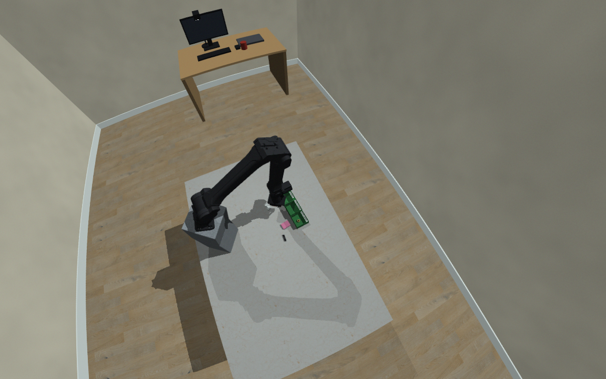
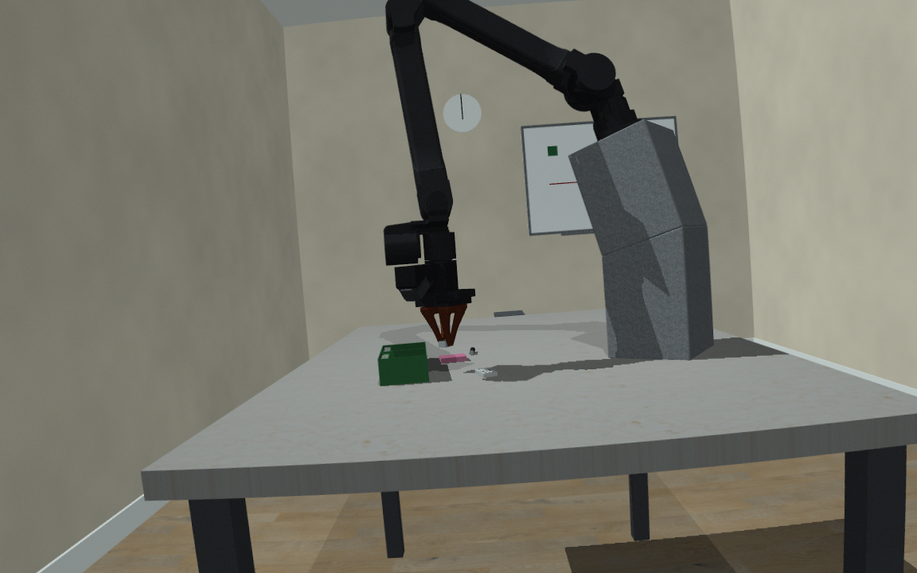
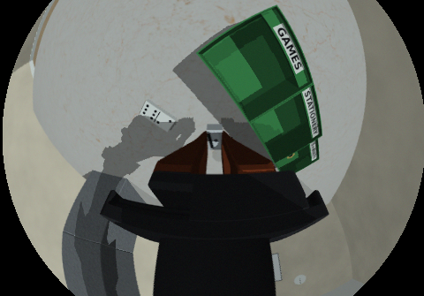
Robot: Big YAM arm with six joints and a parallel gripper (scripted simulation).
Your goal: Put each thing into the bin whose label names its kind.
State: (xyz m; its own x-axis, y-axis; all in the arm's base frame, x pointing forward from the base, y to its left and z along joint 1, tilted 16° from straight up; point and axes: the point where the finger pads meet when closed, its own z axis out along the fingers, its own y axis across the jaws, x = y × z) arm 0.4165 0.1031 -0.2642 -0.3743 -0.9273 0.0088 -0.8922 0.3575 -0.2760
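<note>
Right now the brass nut is 12 cm to the right of my hand, 10 cm ahead of it and 5 cm below it. Round my hand: grey-white piece right at my hand; pink eraser 12 cm to the right, 5 cm below, 2 cm ahead; white domino 7 cm behind, 5 cm below, 3 cm to the left.
</note>
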